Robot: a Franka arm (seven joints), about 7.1 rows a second.
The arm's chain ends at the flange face. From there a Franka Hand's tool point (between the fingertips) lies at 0.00 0.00 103.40 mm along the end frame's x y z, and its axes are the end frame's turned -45 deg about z.
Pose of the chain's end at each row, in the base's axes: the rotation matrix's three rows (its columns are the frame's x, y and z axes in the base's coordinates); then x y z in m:
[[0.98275 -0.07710 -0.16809], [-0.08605 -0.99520 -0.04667], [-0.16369 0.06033 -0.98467]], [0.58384 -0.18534 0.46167]
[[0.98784 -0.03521 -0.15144], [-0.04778 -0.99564 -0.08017], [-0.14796 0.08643 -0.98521]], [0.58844 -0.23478 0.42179]
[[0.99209 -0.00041 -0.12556], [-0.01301 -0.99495 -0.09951], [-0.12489 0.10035 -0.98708]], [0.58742 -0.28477 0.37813]
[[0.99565 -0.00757 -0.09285], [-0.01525 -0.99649 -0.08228], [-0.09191 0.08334 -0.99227]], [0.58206 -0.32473 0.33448]
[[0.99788 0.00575 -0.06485], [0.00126 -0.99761 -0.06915], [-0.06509 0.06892 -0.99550]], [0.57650 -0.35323 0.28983]
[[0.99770 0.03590 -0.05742], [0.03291 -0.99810 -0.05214], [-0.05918 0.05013 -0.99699]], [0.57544 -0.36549 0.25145]
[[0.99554 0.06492 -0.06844], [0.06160 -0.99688 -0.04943], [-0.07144 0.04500 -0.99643]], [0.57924 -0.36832 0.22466]
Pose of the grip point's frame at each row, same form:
[[0.74943 0.64039 -0.16809], [0.64287 -0.76456 -0.04667], [-0.15841 -0.07309 -0.98467]], [0.56646 -0.19017 0.35986]
[[0.72341 0.67361 -0.15144], [0.67024 -0.73781 -0.08017], [-0.16574 -0.04351 -0.98521]], [0.57278 -0.24307 0.31992]
[[0.70180 0.70122 -0.12556], [0.69434 -0.71274 -0.09951], [-0.15927 -0.01735 -0.98708]], [0.57444 -0.29506 0.27607]
[[0.70938 0.69868 -0.09285], [0.69384 -0.71541 -0.08228], [-0.12392 -0.00606 -0.99227]], [0.57246 -0.33324 0.23188]
[[0.70154 0.70967 -0.06485], [0.70631 -0.70453 -0.06915], [-0.09476 0.00271 -0.99550]], [0.56979 -0.36038 0.18690]
[[0.68010 0.73087 -0.05742], [0.72903 -0.68249 -0.05214], [-0.07729 -0.00640 -0.99699]], [0.56950 -0.37088 0.14836]
[[0.65805 0.74986 -0.06844], [0.74846 -0.66134 -0.04943], [-0.08234 -0.01870 -0.99643]], [0.57216 -0.37343 0.12163]

